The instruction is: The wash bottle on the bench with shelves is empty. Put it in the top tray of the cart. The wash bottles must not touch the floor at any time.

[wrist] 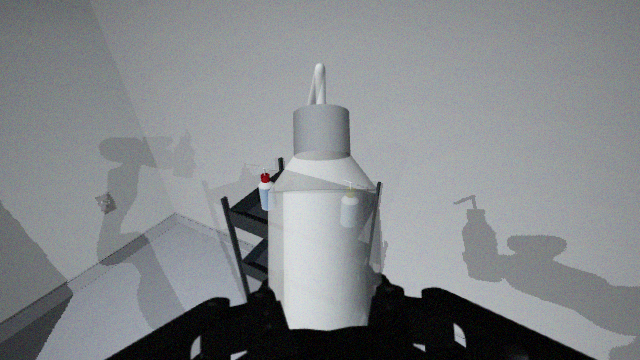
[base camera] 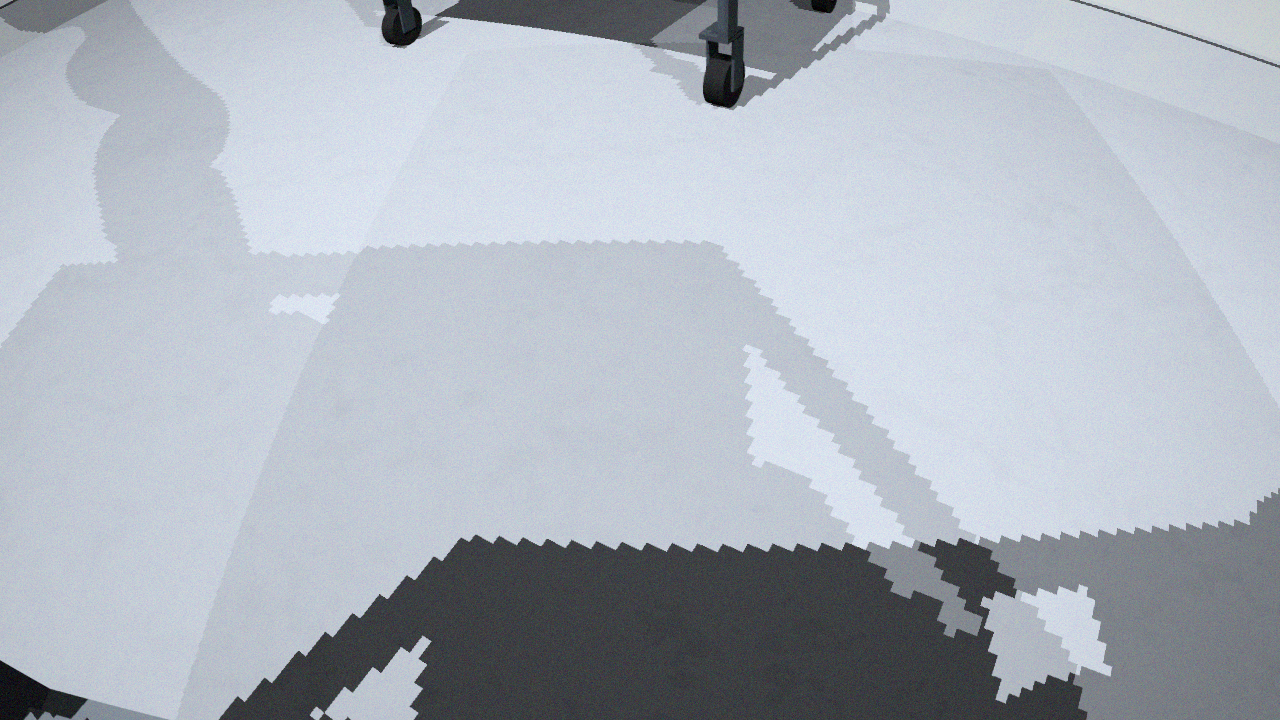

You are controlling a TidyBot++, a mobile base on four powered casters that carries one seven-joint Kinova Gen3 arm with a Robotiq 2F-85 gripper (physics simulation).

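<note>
Visible in the pictures: a wash bottle, a cart and the gripper.
</note>
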